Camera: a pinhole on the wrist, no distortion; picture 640 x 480 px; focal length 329.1 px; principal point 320.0 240.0 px. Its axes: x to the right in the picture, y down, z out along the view. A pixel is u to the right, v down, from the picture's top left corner.
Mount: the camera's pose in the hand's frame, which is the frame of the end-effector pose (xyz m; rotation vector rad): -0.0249 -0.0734 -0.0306 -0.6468 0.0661 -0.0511
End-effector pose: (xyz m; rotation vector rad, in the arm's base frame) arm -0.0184 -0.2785 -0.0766 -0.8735 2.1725 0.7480
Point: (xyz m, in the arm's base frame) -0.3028 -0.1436 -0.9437
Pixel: outside the picture
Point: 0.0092 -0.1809 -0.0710
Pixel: 226.5 297.0
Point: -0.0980 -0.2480 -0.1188
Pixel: 514.8 455.8
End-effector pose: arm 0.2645 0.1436 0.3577 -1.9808 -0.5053 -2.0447
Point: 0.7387 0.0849 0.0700
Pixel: 106.8 220.3
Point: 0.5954 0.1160 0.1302
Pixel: 97.9 218.7
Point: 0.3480 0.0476 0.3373
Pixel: 278.7 461.8
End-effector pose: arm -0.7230 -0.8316 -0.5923 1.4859 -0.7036 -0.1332
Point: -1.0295 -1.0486 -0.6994
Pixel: 146.3 41.7
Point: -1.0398 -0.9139 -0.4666
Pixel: 162.0 306.2
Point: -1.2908 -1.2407 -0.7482
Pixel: 136.0 27.2
